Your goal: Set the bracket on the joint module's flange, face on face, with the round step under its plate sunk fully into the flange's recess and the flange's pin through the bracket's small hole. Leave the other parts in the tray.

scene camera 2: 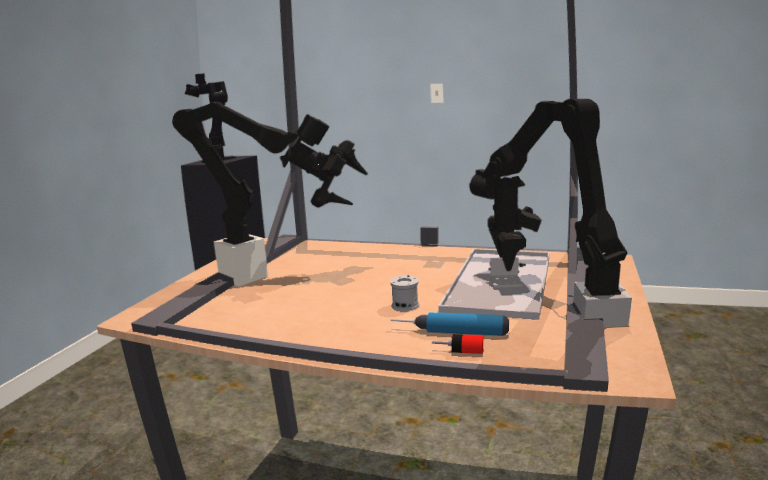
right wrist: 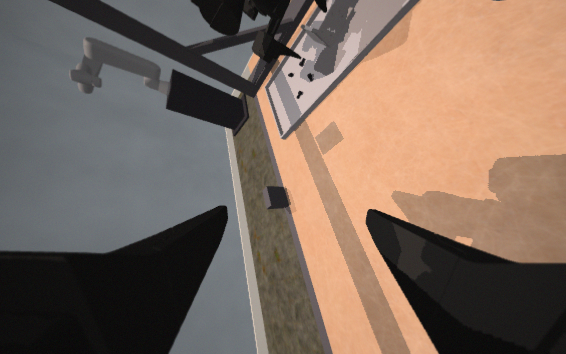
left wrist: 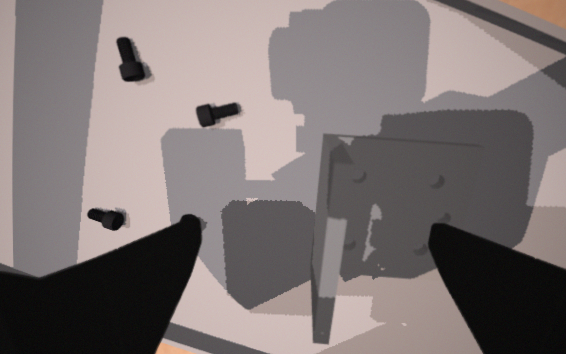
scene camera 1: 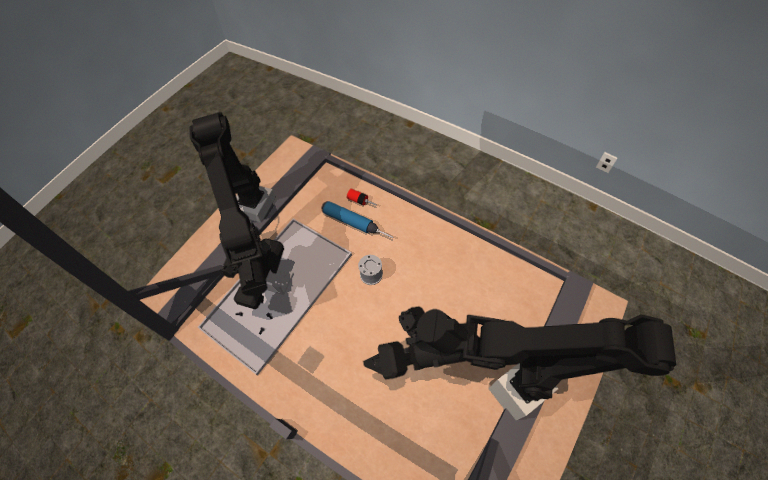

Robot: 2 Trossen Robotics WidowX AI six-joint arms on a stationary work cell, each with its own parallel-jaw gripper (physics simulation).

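Places are measured from the left arm's base along level axes (x back, y right, z up), in centimetres.
Pixels of known places: left gripper, between the fingertips: (scene camera 2: 505,264) (right wrist: 312,36) (left wrist: 314,232) (scene camera 1: 268,287); right gripper, between the fingertips: (scene camera 2: 359,189) (right wrist: 297,214) (scene camera 1: 377,360); left arm's base, origin of its link: (scene camera 2: 602,289) (scene camera 1: 250,197); right arm's base, origin of its link: (scene camera 2: 238,240) (scene camera 1: 528,384).
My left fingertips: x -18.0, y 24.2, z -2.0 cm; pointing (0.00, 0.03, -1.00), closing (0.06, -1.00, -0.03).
Observation:
Ahead of a thing's pixels: the offset from my left fingertips to its middle.
The grey L-shaped bracket {dy -3.7, dx -0.2, dz -1.1 cm} (scene camera 1: 283,280) (scene camera 2: 496,267) (left wrist: 400,200) lies in the tray {dy -0.9, dx -1.0, dz -3.5 cm} (scene camera 1: 249,353) (scene camera 2: 489,312) (left wrist: 210,50), its holed plate low and its other wall upright. My left gripper (scene camera 1: 266,283) (scene camera 2: 509,266) (left wrist: 314,232) is open above it; in the left wrist view the upright wall lies between the spread fingertips. Their exact height over it is unclear. The joint module {dy -14.3, dx -24.3, dz -1.1 cm} (scene camera 1: 370,270) (scene camera 2: 404,293) stands upright on the table outside the tray, its flange with the recess facing up. My right gripper (scene camera 1: 367,363) (scene camera 2: 359,188) (right wrist: 297,214) is open and empty, raised above the table.
Several black screws {dy +11.1, dx -2.3, dz -3.4 cm} (scene camera 1: 261,330) {dy +4.8, dx +3.8, dz -3.4 cm} (left wrist: 217,114) (right wrist: 300,94) lie in the tray beside the bracket, one partly behind a left fingertip. A blue driver {dy -28.6, dx -14.8, dz -2.3 cm} (scene camera 1: 348,217) (scene camera 2: 467,323) and a red driver {dy -37.0, dx -13.5, dz -2.6 cm} (scene camera 1: 356,196) (scene camera 2: 468,343) lie on the table near the module. Dark frame bars edge the table.

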